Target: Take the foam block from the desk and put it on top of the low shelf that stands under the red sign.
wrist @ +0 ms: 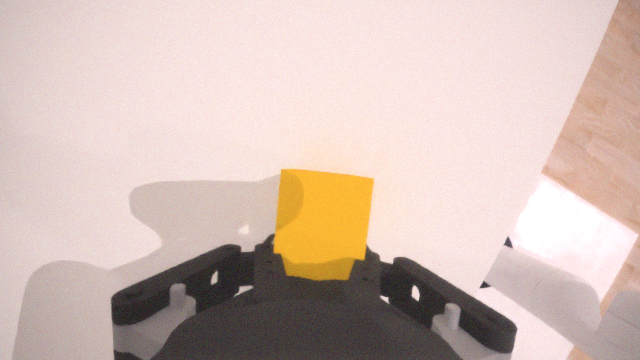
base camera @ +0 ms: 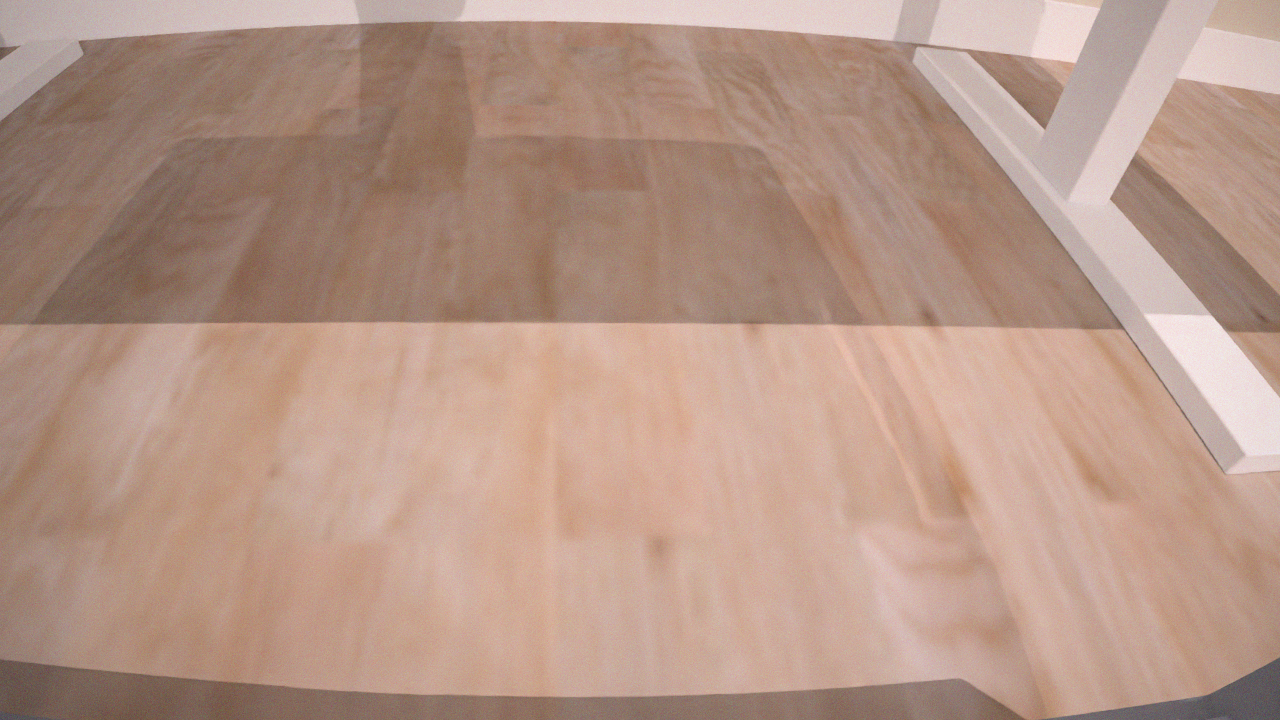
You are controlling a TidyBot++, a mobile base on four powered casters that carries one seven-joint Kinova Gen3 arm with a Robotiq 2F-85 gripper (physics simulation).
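Frame: origin at the arm's base, x ahead, y left, z up, level; metres.
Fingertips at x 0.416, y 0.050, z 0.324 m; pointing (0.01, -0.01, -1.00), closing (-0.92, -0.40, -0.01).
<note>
A point is followed by its place in that frame.
The foam block [wrist: 324,215] @(y 0.018, x 0.428, z 0.384 m) is yellow and shows in the middle of the wrist view, against the white desk top [wrist: 320,80] @(y -0.060, x 0.472, z 0.323 m). My gripper [wrist: 316,243] @(y 0.050, x 0.416, z 0.324 m) is shut on the foam block, with one finger pressed to each side of its near part. The fingers hide part of the block's lower sides. Whether the block touches the desk cannot be told. The low shelf and the red sign do not show in either view.
In the base camera view a white desk leg [base camera: 1118,107] @(y -0.464, x 0.633, z -0.266 m) stands on a long white foot [base camera: 1109,241] at the right. Part of another white foot [base camera: 35,71] @(y 0.724, x 0.891, z -0.375 m) shows at the far left. In the wrist view the desk's edge runs down the right side, with wooden floor [wrist: 605,115] @(y -0.819, x -0.566, z -0.397 m) beyond.
</note>
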